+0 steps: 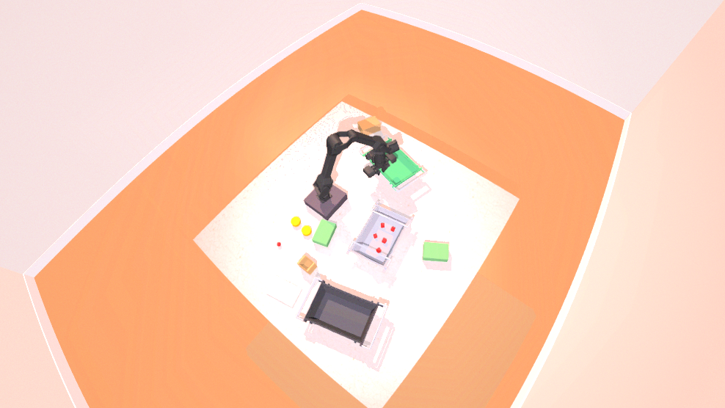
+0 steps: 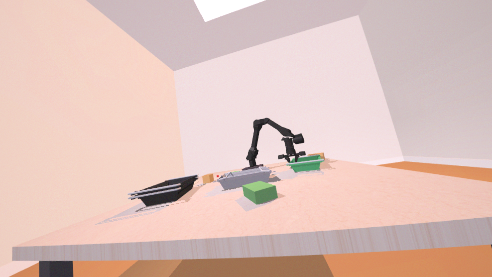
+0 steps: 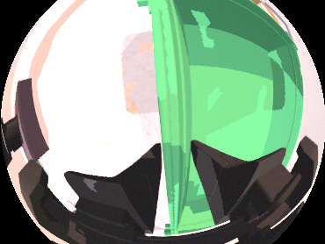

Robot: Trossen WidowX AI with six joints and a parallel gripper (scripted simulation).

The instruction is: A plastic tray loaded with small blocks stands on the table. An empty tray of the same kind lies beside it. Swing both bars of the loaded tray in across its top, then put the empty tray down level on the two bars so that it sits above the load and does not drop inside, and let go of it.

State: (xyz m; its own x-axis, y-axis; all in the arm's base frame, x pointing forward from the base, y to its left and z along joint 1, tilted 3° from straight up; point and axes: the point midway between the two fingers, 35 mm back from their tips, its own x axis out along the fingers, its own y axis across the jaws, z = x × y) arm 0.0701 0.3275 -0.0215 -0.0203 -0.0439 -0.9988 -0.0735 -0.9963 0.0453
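Now: gripper tip 80 mm to the right of the green tray, 30 mm below it and 10 mm short of it. Also, from my gripper tip: red block 670 mm to the right, 20 mm behind.
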